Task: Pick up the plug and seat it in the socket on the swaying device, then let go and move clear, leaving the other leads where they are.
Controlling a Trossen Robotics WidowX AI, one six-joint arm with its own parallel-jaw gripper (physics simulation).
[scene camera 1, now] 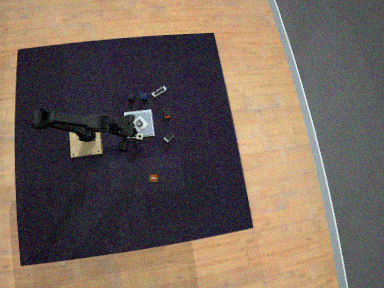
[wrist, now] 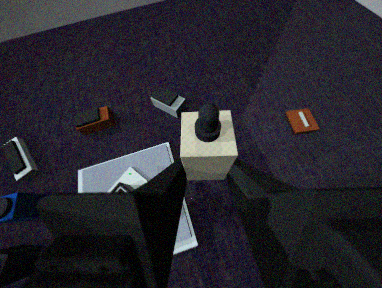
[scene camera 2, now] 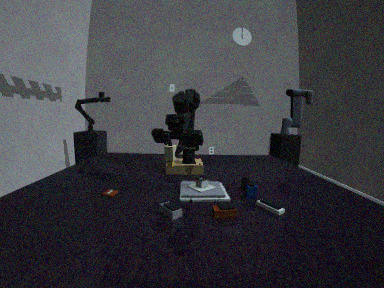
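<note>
The cream block plug (scene camera 1: pixel 139 136) (scene camera 2: pixel 170 153) (wrist: pixel 205 142) with a black cable boot on top is held between the fingers of my gripper (scene camera 1: pixel 134 135) (wrist: pixel 205 161), upright and above the mat. The device (scene camera 1: pixel 150 117) (scene camera 2: pixel 220 190) (wrist: pixel 150 159) is a flat grey-white box bearing a tilted white square plate. The small dark-rimmed socket (scene camera 1: pixel 140 123) (scene camera 2: pixel 201 183) (wrist: pixel 120 189) stands on that plate. In scene camera 1 the plug overlaps the device's lower edge, beside the socket and apart from it. In the wrist view a finger hides part of the device and socket. The plug's underside is hidden there.
Around the device lie a grey block (scene camera 1: pixel 169 137) (scene camera 2: pixel 172 212) (wrist: pixel 172 104), an orange block (scene camera 1: pixel 167 115) (scene camera 2: pixel 225 212), a white block (scene camera 1: pixel 159 91) (scene camera 2: pixel 271 207), a blue block (scene camera 1: pixel 144 96) (scene camera 2: pixel 251 191) and a black block (scene camera 1: pixel 131 97). An orange pad (scene camera 1: pixel 153 177) (wrist: pixel 302 120) lies farther off.
</note>
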